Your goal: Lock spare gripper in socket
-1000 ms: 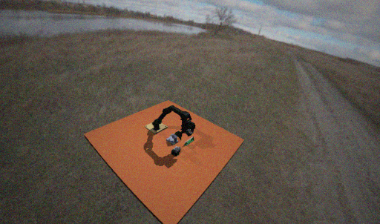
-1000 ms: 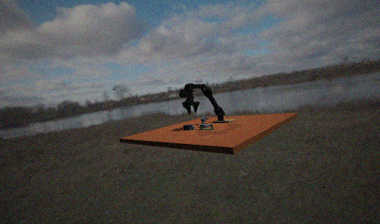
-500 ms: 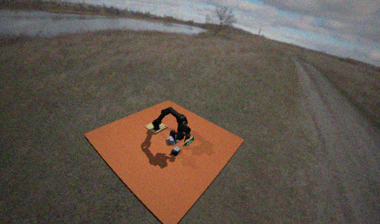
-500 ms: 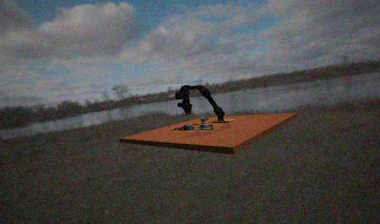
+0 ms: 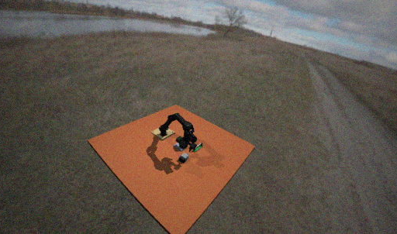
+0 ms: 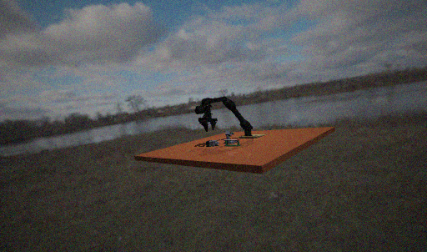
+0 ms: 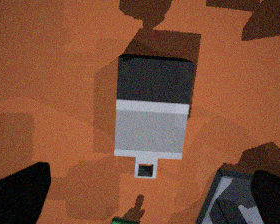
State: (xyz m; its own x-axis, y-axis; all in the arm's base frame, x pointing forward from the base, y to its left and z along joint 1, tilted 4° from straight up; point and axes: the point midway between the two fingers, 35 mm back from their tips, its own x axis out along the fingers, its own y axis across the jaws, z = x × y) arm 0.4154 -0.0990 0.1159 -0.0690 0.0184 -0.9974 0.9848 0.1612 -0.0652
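Right now the spare gripper is 10 mm behind my gripper tip, 10 mm to the left of it and 110 mm below it. The rest, counted from my gripper tip: green cradle: 10 mm behind, 220 mm to the left, 110 mm below; mount: 140 mm behind, 100 mm to the left, 80 mm below.
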